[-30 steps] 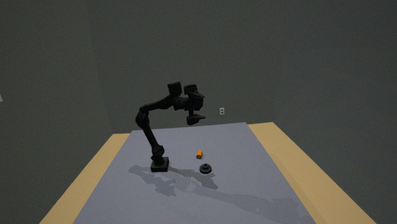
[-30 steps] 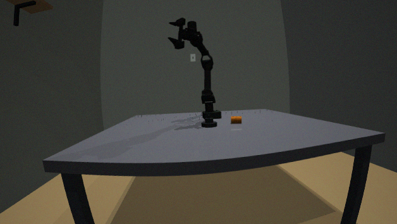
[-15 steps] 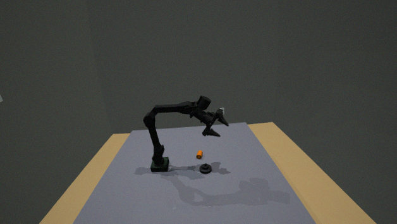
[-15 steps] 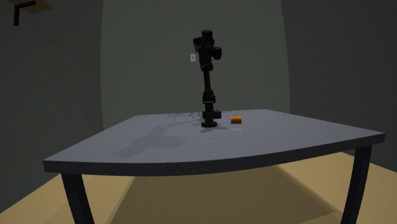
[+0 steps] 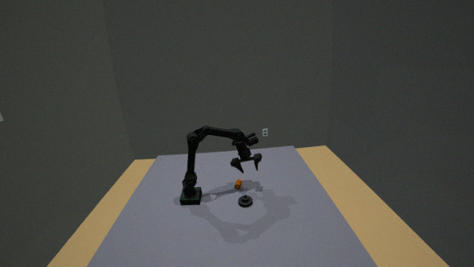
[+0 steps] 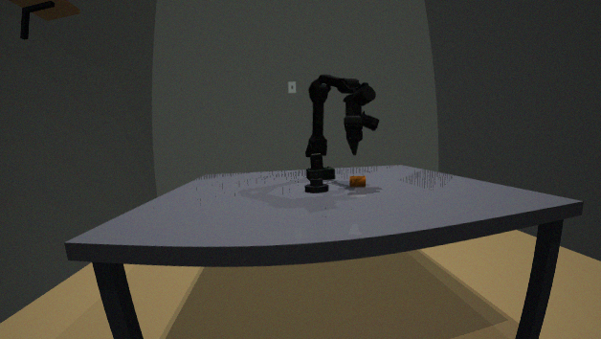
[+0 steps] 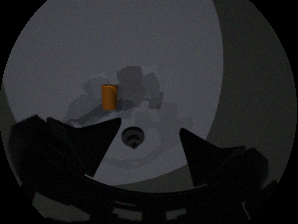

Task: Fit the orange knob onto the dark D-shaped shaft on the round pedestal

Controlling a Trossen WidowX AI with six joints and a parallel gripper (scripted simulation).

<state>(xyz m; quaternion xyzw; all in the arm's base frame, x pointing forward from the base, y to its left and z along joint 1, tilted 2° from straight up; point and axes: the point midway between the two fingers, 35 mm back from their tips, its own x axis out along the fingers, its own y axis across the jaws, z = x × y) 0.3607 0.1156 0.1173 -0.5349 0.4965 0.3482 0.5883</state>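
The orange knob is 110 mm below my gripper tip, 80 mm behind it and 30 mm to the left of it. From my gripper tip the other things lie so: dark round pedestal (130 mm to the right, 100 mm below, 30 mm behind).
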